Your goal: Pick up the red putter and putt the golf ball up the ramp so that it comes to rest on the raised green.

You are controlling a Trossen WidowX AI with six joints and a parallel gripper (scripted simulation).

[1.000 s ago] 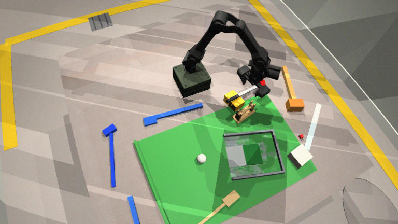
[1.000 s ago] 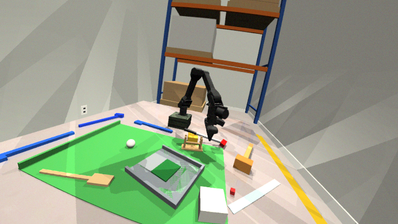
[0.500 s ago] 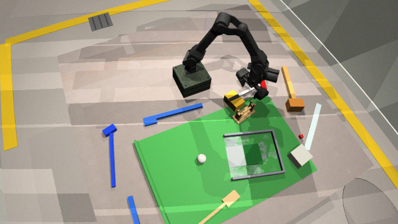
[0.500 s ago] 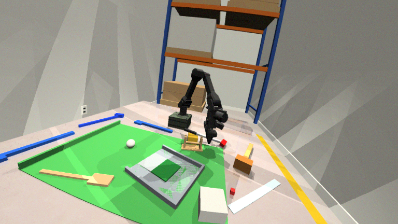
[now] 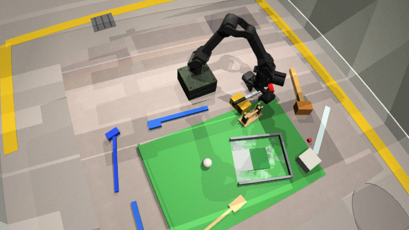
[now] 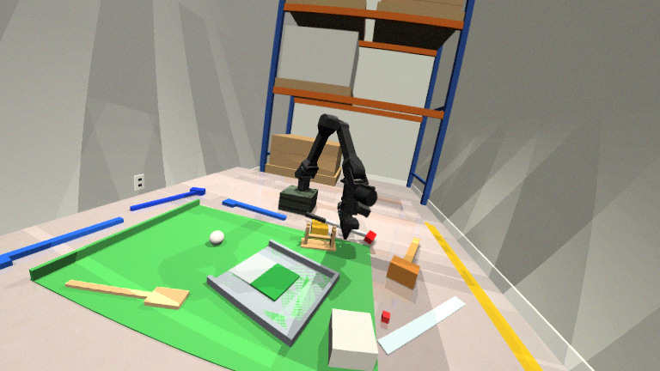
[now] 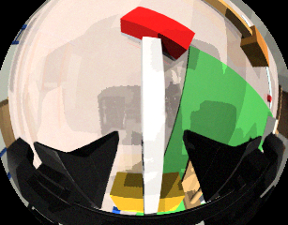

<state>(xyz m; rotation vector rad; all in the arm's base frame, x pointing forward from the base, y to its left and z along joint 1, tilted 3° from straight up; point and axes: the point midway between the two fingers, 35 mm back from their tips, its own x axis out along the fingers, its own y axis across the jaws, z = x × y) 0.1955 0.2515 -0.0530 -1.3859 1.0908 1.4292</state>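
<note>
Right now the wooden stand is 10 cm ahead of my gripper tip, 7 cm to the right of it and 2 cm above it. The rest, counted from my gripper tip: green mat (28 cm ahead, 24 cm to the right, 1 cm below); small red cube (32 cm ahead, 15 cm to the left); yellow block (2 cm ahead, 10 cm to the right, 1 cm above).
</note>
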